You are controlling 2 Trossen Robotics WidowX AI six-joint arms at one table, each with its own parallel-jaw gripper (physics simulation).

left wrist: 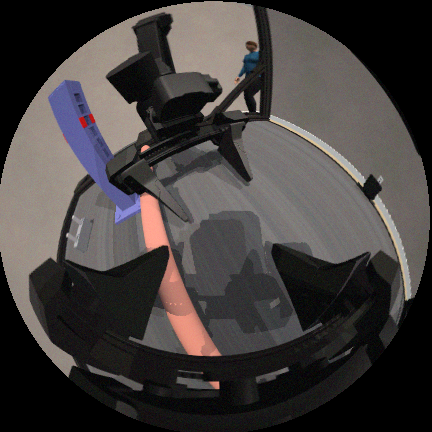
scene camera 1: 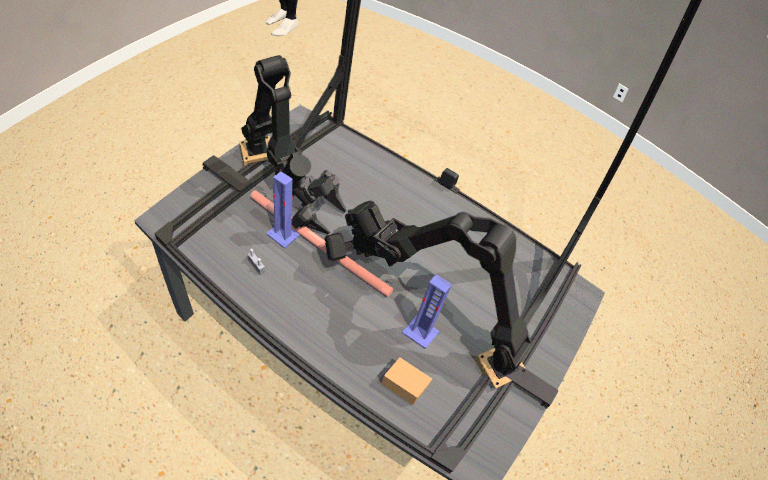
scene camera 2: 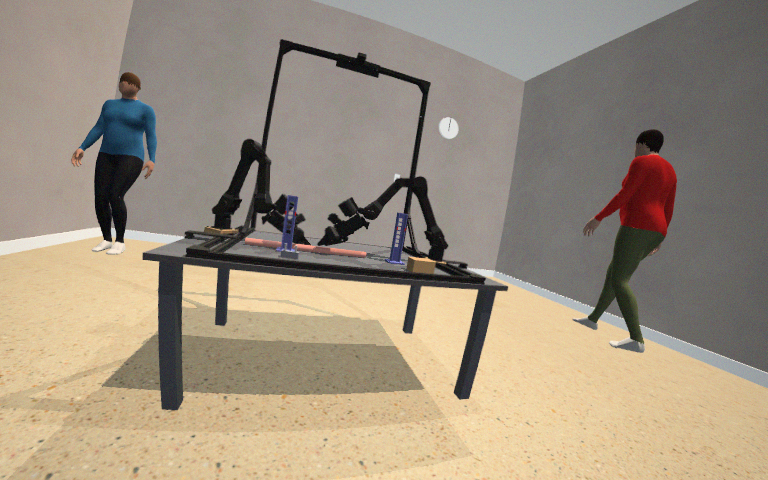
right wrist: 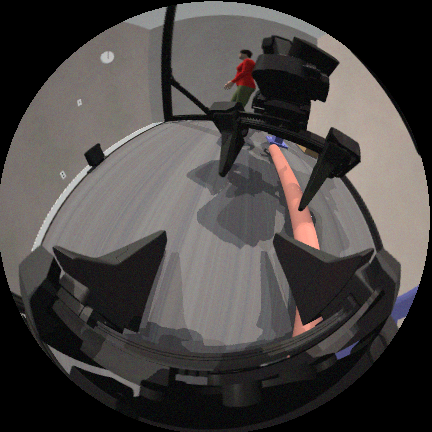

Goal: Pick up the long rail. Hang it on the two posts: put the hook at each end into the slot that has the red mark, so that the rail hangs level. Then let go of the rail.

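Frame: origin at the left arm's base, x ahead, y left, z up, level; millimetres.
Seen in the pictures: left gripper, fingertip midpoint: (left wrist: 221, 250) (scene camera 1: 346, 237) (scene camera 2: 321, 245) (right wrist: 258, 190); right gripper, fingertip midpoint: (left wrist: 221, 197) (scene camera 1: 337, 222) (scene camera 2: 308, 244) (right wrist: 221, 237); left arm's base, origin of the base link: (scene camera 1: 503, 364) (scene camera 2: 435, 259); right arm's base, origin of the base link: (scene camera 1: 256, 147) (scene camera 2: 221, 228).
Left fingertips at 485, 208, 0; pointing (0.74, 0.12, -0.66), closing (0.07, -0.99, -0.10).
Note:
Offsets run from my left fingertips to a thing's top centre, as dx, dy, dz.
The long salmon rail @(+28, +72, +1) (scene camera 1: 365, 274) (scene camera 2: 334, 249) (left wrist: 155, 225) (right wrist: 286, 175) lies on the table, passing behind the picture-left blue post @(+78, +153, +188) (scene camera 1: 283, 209) (scene camera 2: 289, 223) (left wrist: 75, 125). The picture-right blue post @(-315, -66, +188) (scene camera 1: 428, 311) (scene camera 2: 398, 237) stands beyond the rail's near end. Both posts are upright and have red marks. My left gripper (left wrist: 221, 250) (right wrist: 258, 190) is open and empty above the rail's middle; its fingertips are hidden in scene camera 1. My right gripper (right wrist: 221, 237) (left wrist: 221, 197) (scene camera 1: 335, 221) is open and empty, beside the rail. The rail's hooks cannot be made out.
A small grey piece with two pegs @(+2, +251, +22) (scene camera 1: 256, 261) (left wrist: 83, 235) lies near the picture-left post. An orange block @(-432, +32, +25) (scene camera 1: 406, 379) (scene camera 2: 421, 264) lies near the picture-right post. The two grippers face each other closely. Black frame bars run along the table edges.

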